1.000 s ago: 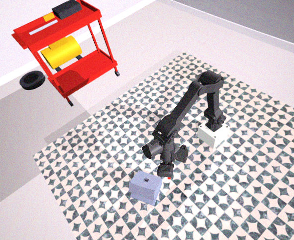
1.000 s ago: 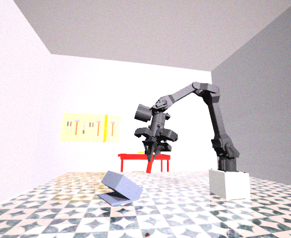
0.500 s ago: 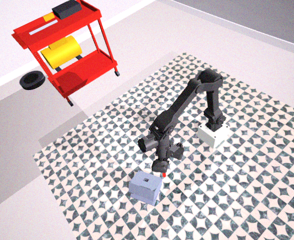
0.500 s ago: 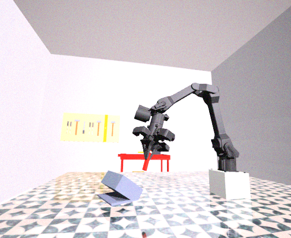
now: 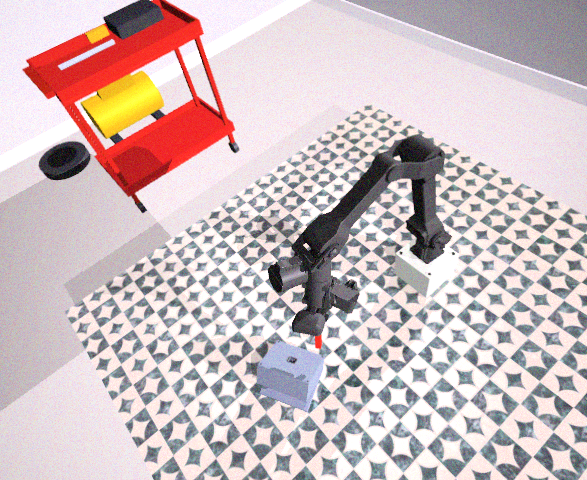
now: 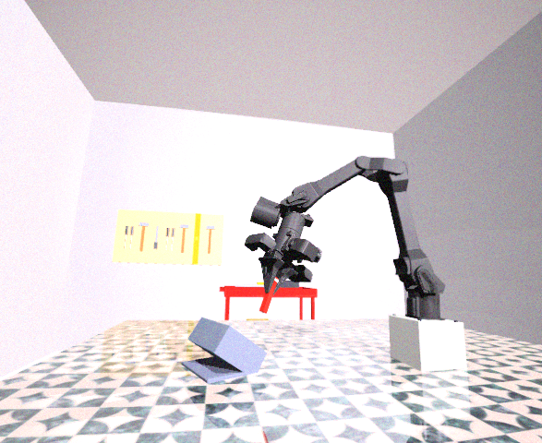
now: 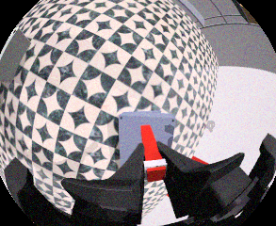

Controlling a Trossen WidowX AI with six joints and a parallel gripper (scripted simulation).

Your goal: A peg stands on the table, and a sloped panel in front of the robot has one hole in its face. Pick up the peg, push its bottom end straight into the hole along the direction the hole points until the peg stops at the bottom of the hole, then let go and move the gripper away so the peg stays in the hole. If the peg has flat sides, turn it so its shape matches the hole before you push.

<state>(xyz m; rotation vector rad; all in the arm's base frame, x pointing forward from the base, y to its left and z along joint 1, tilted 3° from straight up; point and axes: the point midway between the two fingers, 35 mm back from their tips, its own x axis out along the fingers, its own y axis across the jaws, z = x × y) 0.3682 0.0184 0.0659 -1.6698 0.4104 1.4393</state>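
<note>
The sloped panel lies 11 cm below my gripper tip, 9 cm ahead of it and 1 cm to the right of it. The rest, counted from my gripper tip: red peg: 2 cm above, 1 cm behind.
</note>
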